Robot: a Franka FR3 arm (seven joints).
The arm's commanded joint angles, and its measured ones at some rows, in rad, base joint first. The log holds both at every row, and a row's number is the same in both.
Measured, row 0: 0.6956, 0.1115, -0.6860, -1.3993, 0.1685, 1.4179, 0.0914
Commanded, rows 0 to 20: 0.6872, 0.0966, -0.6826, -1.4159, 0.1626, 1.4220, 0.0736; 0.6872, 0.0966, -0.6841, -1.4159, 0.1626, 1.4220, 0.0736; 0.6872, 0.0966, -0.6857, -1.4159, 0.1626, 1.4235, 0.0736; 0.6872, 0.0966, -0.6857, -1.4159, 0.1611, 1.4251, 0.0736; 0.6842, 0.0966, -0.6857, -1.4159, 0.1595, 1.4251, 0.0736; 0.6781, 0.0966, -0.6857, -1.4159, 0.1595, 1.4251, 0.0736; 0.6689, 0.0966, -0.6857, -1.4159, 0.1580, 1.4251, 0.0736; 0.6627, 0.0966, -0.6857, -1.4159, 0.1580, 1.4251, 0.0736; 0.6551, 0.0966, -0.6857, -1.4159, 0.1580, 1.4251, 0.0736; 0.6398, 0.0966, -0.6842, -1.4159, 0.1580, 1.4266, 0.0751; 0.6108, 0.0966, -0.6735, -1.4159, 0.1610, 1.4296, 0.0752; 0.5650, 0.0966, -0.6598, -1.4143, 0.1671, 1.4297, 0.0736; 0.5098, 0.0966, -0.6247, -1.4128, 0.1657, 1.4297, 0.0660; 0.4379, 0.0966, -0.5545, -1.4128, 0.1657, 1.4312, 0.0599; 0.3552, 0.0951, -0.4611, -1.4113, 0.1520, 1.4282, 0.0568; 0.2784, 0.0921, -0.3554, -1.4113, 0.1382, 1.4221, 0.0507; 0.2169, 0.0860, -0.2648, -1.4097, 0.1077, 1.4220, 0.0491; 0.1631, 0.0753, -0.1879, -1.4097, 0.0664, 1.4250, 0.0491; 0.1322, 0.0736, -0.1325, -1.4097, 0.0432, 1.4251, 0.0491; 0.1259, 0.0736, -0.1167, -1.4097, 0.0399, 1.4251, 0.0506; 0.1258, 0.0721, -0.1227, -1.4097, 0.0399, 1.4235, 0.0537
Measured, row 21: 0.1707, 0.0963, -0.1876, -1.3970, 0.0773, 1.4193, 0.0628
